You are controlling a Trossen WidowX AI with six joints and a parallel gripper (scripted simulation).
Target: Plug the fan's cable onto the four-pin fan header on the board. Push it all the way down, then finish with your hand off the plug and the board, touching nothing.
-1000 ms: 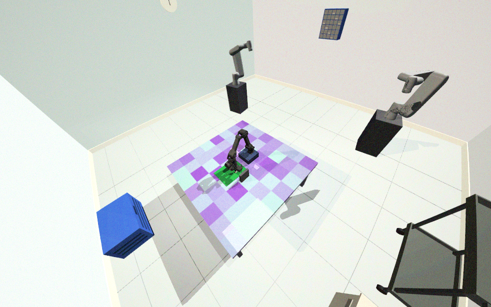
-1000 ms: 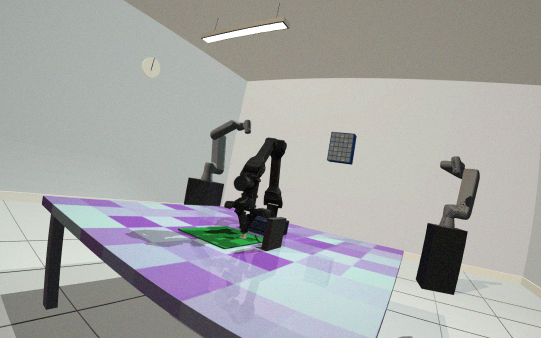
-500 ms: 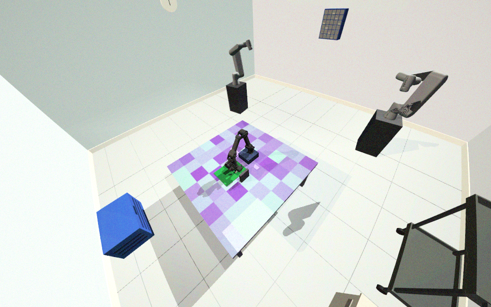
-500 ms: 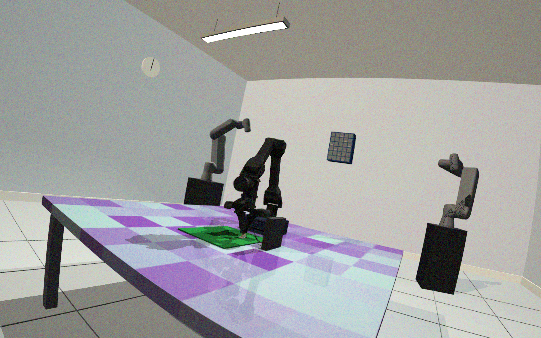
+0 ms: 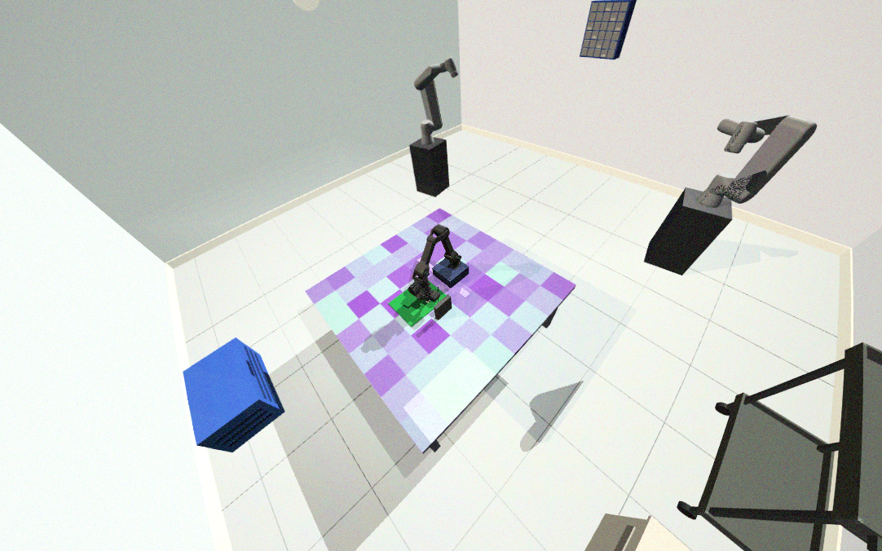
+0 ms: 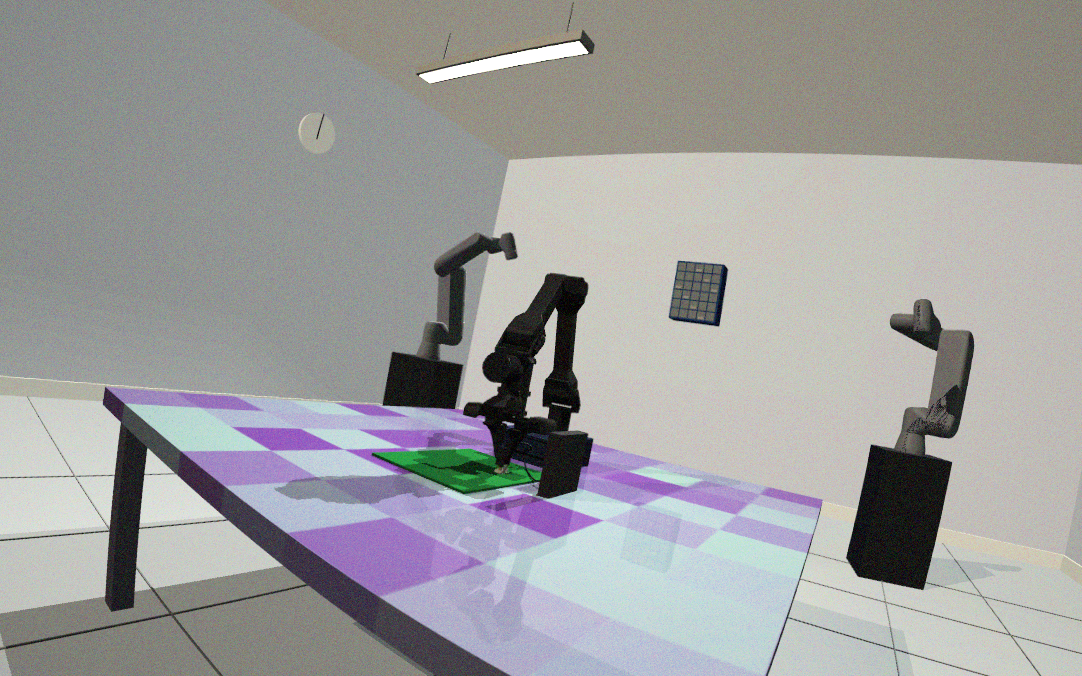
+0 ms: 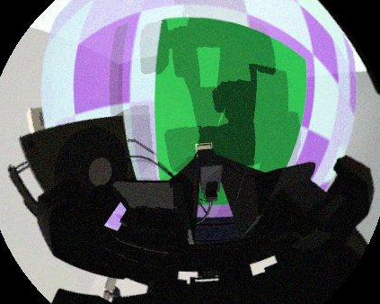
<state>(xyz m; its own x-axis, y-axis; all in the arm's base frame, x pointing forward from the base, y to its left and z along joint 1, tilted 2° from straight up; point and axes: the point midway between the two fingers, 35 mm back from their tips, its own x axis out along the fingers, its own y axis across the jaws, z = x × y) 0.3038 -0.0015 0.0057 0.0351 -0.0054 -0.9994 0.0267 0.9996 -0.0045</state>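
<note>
Right now my gripper tip is 1 cm past the black plug and 1 cm below it. The rest, counted from my gripper tip: green board: 3 cm ahead, 6 cm to the right, 4 cm below; then dark fan block: 1 cm ahead, 13 cm to the left, 3 cm above; then cream four-pin header: 1 cm behind, 3 cm below.
</note>
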